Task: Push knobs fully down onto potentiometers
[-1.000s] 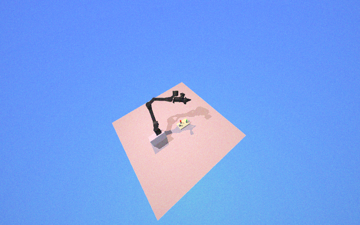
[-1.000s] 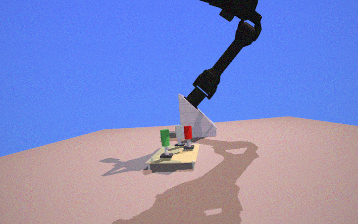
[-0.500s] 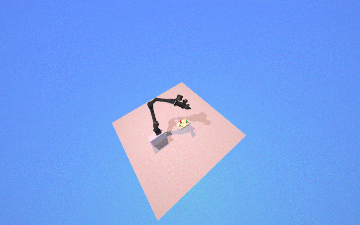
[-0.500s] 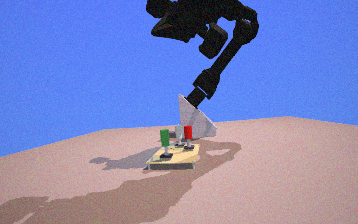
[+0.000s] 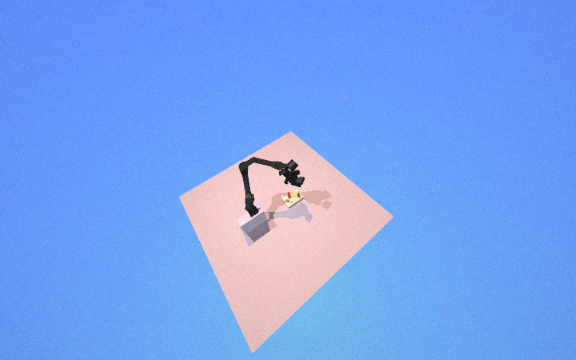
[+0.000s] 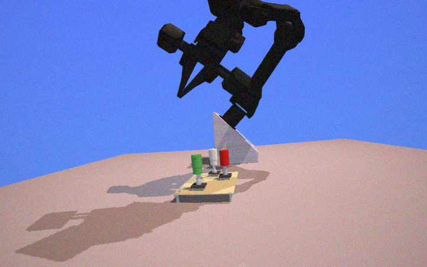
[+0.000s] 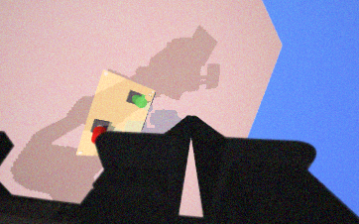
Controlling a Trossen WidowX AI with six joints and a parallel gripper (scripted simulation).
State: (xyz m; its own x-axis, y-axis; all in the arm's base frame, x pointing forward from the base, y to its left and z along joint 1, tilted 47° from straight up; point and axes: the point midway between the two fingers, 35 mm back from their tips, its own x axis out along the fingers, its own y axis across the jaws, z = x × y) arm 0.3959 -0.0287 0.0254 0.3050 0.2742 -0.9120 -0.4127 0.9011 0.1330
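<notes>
My gripper tip is 120 mm past the white knob, 20 mm to the right of it and 120 mm above it. From my gripper tip the other things lie so: green knob: 10 mm behind, 20 mm to the left, 110 mm below.
</notes>
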